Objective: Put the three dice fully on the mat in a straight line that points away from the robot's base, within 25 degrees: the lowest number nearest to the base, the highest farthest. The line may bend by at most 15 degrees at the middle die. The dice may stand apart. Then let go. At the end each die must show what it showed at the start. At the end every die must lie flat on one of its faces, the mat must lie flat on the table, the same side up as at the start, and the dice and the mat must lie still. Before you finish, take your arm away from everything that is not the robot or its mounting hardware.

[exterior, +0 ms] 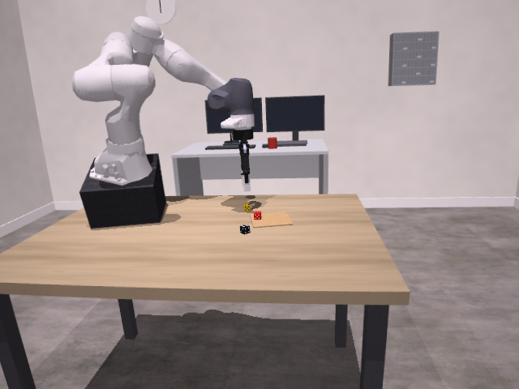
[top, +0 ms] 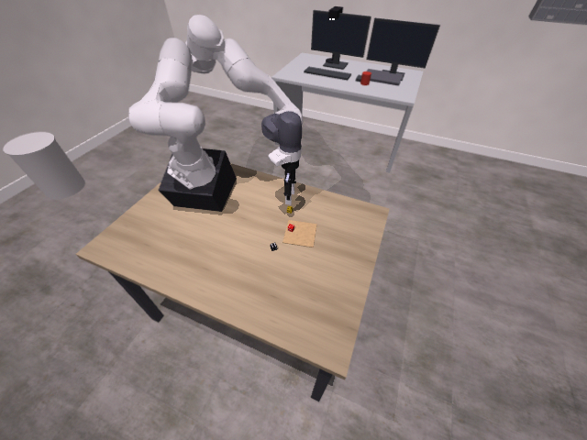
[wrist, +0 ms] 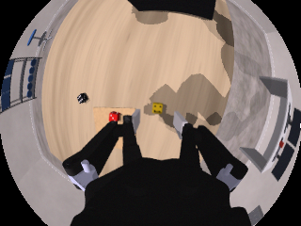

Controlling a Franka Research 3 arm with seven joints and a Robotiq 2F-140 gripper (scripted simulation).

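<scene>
Right now the yellow die is 11 cm below my hand. From my hand the other things lie so: black die: 24 cm to the right, 11 cm below, 3 cm ahead; red die: 11 cm to the right, 10 cm below, 6 cm ahead; tan mat: 12 cm below, 11 cm ahead, 10 cm to the right.
</scene>
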